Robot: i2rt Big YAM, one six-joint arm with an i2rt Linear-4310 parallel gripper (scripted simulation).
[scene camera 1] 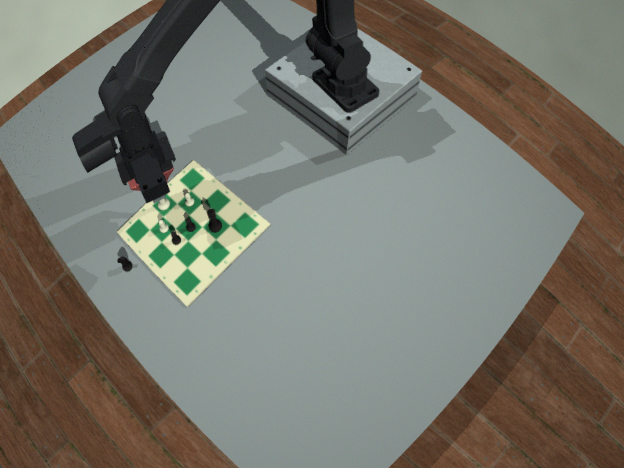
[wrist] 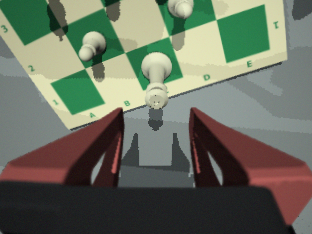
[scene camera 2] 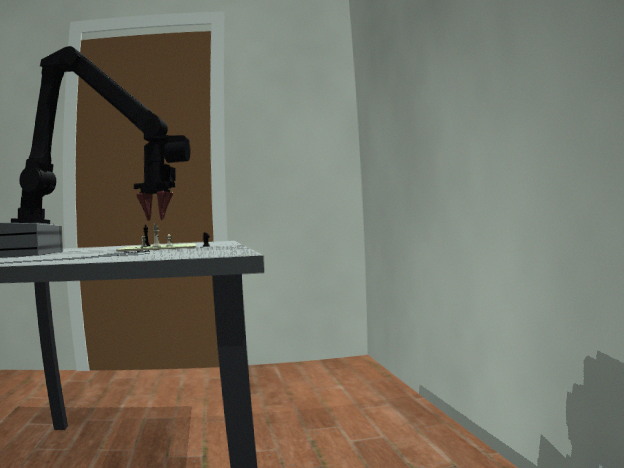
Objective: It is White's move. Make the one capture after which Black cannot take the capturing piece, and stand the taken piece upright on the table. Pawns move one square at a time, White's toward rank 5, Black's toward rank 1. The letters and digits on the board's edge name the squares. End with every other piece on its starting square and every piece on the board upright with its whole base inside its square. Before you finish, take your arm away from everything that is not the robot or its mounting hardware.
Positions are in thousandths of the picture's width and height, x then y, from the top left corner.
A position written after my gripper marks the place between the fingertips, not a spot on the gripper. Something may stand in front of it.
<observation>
I see my gripper (scene camera 2: 249, 471) and a tall white piece (wrist: 502, 284).
My gripper shows as well in scene camera 1 (scene camera 1: 249, 396) and in the wrist view (wrist: 502, 498).
</observation>
